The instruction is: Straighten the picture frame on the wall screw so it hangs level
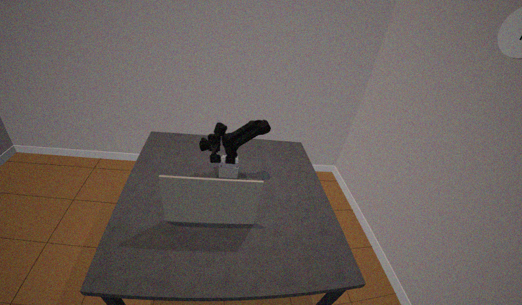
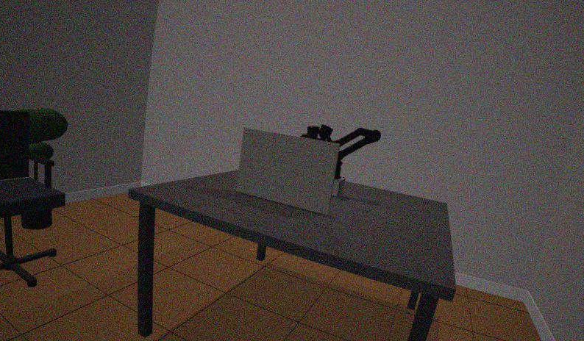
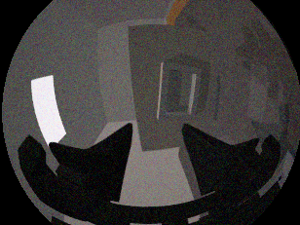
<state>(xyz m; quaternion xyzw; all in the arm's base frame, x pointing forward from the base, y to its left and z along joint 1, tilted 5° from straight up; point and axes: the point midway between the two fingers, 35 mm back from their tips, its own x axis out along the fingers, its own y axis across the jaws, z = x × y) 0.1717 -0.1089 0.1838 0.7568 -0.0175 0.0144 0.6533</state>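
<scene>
The picture frame is 21 cm ahead of my gripper tip, 9 cm below it and 1 cm to the left of it. Also, from my gripper tip: grey wall panel (22 cm ahead, 11 cm below, 1 cm to the left).
</scene>
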